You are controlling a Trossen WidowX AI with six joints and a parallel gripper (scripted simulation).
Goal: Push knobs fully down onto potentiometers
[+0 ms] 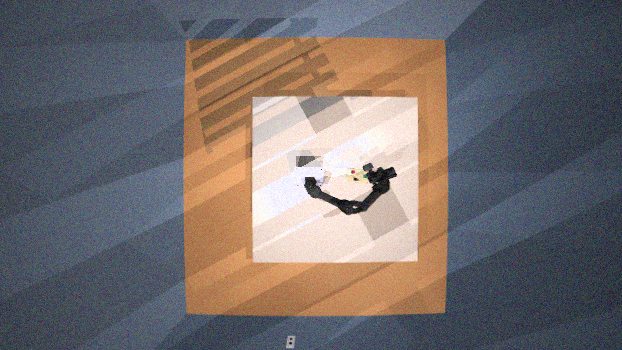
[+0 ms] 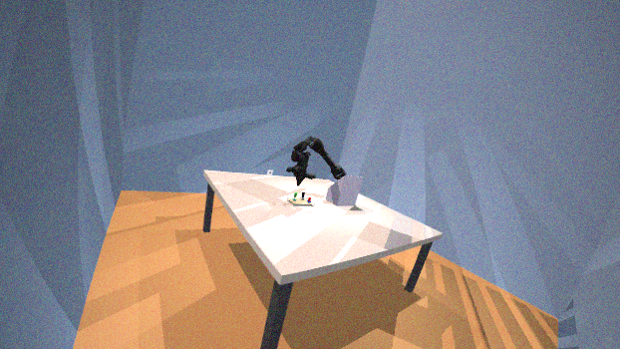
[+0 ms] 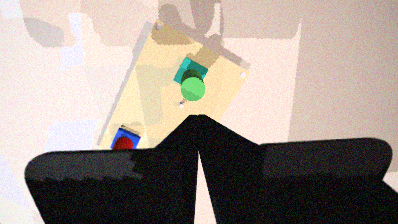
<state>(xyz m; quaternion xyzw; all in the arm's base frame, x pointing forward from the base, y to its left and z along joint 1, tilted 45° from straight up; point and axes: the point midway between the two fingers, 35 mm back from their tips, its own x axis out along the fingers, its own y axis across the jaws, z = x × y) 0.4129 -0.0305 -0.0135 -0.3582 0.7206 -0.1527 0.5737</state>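
Right now my gripper tip is 60 mm above the dark green knob.
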